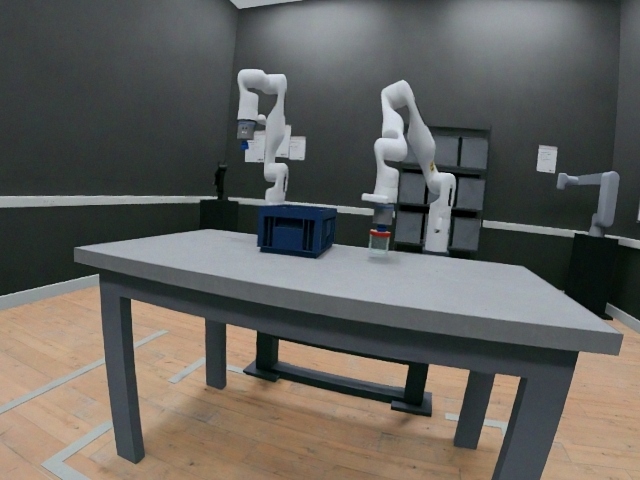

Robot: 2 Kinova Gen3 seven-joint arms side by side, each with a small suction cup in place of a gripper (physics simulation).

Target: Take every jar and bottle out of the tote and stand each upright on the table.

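Pixels of known places: left hand at its tool point: (380,234); right hand at its tool point: (244,148); left arm's base at its link origin: (435,250).
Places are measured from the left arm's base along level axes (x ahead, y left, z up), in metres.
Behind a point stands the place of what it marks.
A clear jar with a red lid (379,242) {z 0.058, x 0.428, y -0.179 m} is upright at the table's back part, right of the tote. My left gripper (381,228) is a blue suction cup on the jar's lid, shut on the jar. The jar's base is at or just above the table top; I cannot tell if it touches. The blue tote (323,242) {z 0.041, x 0.471, y -0.354 m} stands on the grey table (289,281) {z 0.000, x 0.841, y -0.300 m} at the back, left of the jar. Its inside is hidden by its walls. My right gripper (244,145) hangs high above and to the left of the tote, with nothing on its cup.
A shelf unit (439,168) with grey bins stands behind the left arm's base. Another arm (607,201) stands on a black pedestal (590,273) at the far right. A small dark arm (220,180) stands on a black pedestal (219,215) behind the table at the left.
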